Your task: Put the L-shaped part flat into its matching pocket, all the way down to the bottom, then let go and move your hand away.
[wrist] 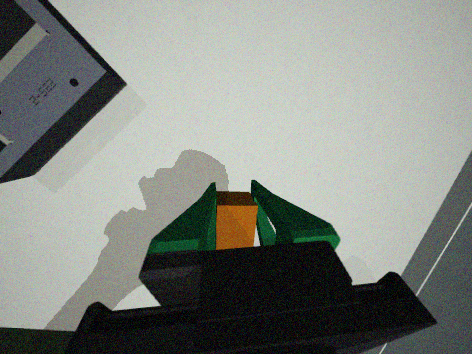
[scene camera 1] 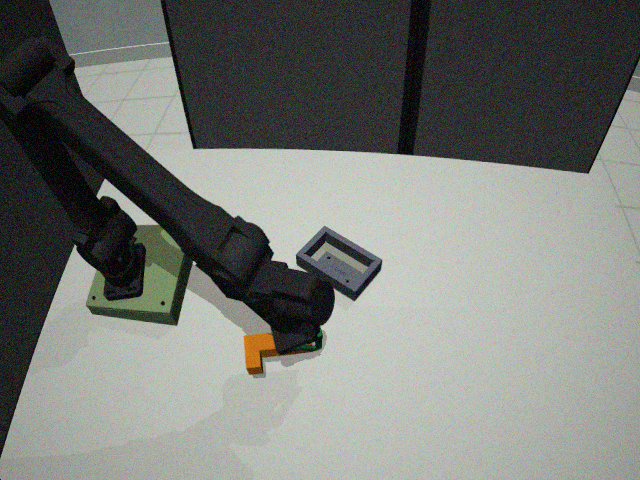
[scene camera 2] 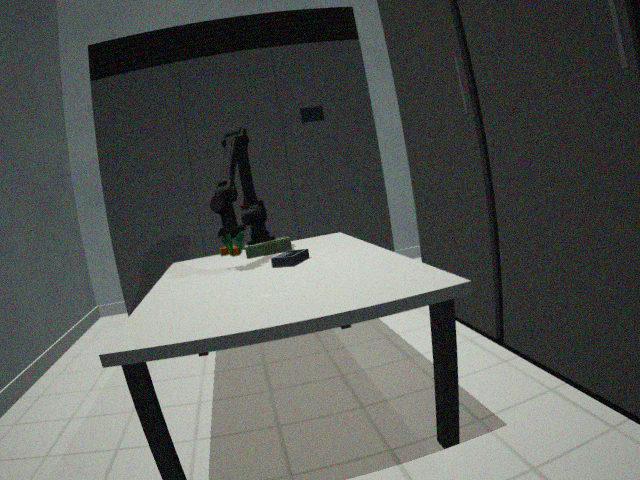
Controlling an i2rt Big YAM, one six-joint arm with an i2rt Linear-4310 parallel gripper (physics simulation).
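Places are measured from the arm's base along level axes (x ahead, y left, z up), in centimetres.
Pixels of known places: gripper, between the fingertips: [wrist: 233, 187] [scene camera 1: 315, 341] [scene camera 2: 237, 253]; arm's base, origin of its link: [scene camera 1: 126, 273] [scene camera 2: 261, 242].
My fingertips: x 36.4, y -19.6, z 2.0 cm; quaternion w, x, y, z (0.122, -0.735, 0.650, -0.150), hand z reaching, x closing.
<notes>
For each thing: its top centre in the pictures, then the offset to it from my fingertips. Level surfaces: height alone.
- orange L-shaped part, centre of its top: [wrist: 251, 267] [scene camera 1: 278, 348] [scene camera 2: 228, 247] dx -6.2, dy -1.6, dz +2.2 cm
- blue-grey pocket block, centre of its top: [scene camera 1: 339, 256] [scene camera 2: 289, 253] dx +6.8, dy +18.6, dz -3.0 cm
- table, height of its surface: dz -6.7 cm
The orange L-shaped part [scene camera 1: 252, 354] [scene camera 2: 224, 251] [wrist: 236, 225] is level. Its long leg is between my green fingers and its short leg points toward the front in scene view 1. A shadow close below suggests a small gap above the table. My gripper [scene camera 1: 305, 347] [scene camera 2: 233, 250] [wrist: 233, 187] is shut on the long leg near its end. The blue-grey pocket block [scene camera 1: 368, 275] [scene camera 2: 281, 262] [wrist: 75, 127] lies on the table, behind and right of my gripper in scene view 1. The pocket is apart from the part and turned at an angle to it.
The green base block [scene camera 1: 129, 310] [scene camera 2: 263, 249] under my arm stands to the left in scene view 1. My forearm passes above the table between it and the pocket block. Dark panels [scene camera 1: 299, 77] rise behind the table [scene camera 1: 465, 335] [scene camera 2: 310, 294].
</notes>
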